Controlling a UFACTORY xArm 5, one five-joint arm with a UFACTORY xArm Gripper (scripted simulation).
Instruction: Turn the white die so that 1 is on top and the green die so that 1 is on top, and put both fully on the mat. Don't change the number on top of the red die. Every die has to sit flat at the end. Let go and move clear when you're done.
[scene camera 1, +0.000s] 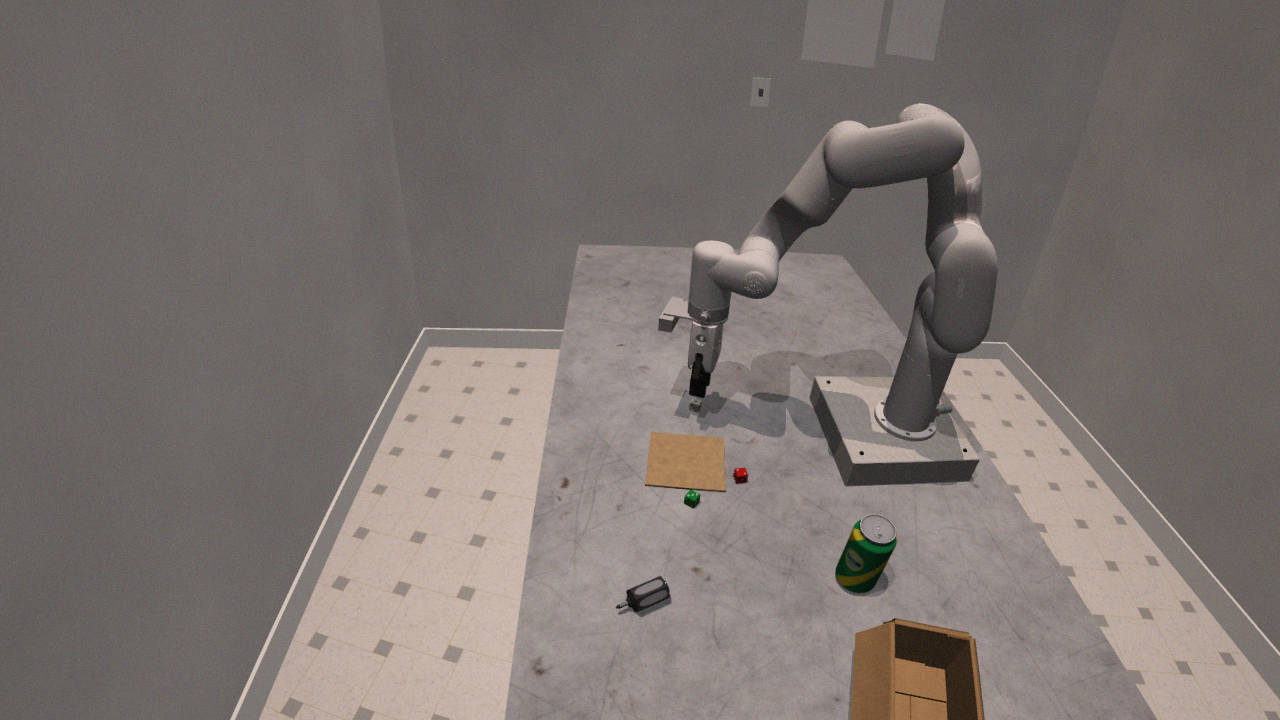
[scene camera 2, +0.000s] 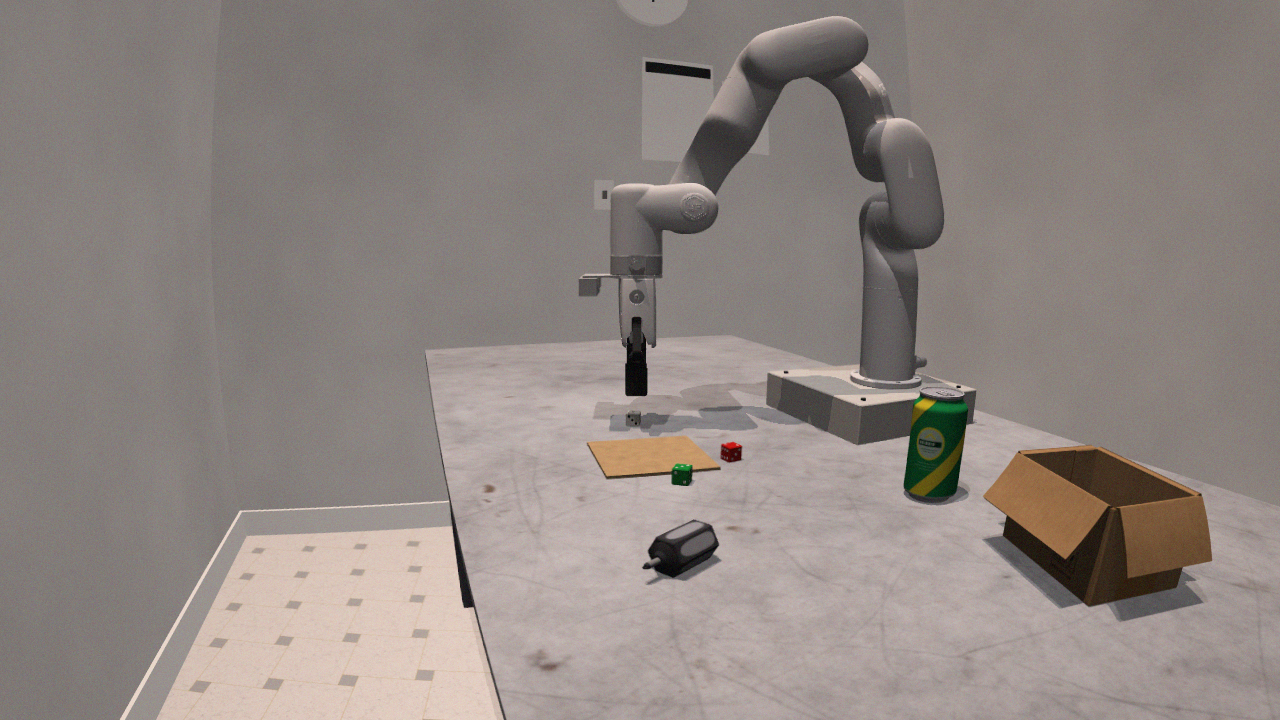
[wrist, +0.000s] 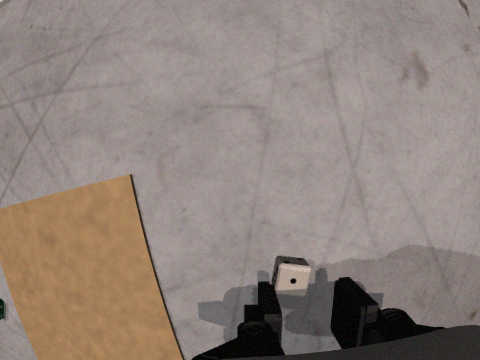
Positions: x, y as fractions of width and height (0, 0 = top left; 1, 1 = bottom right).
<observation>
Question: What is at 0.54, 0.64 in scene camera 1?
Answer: A tan mat.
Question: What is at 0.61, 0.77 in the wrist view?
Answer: A white die.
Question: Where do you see the gripper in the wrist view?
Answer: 0.63, 0.85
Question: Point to the gripper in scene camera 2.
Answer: At 0.50, 0.55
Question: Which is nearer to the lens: the tan mat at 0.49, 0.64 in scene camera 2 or the small dark tool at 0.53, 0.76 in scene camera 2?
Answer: The small dark tool.
</observation>
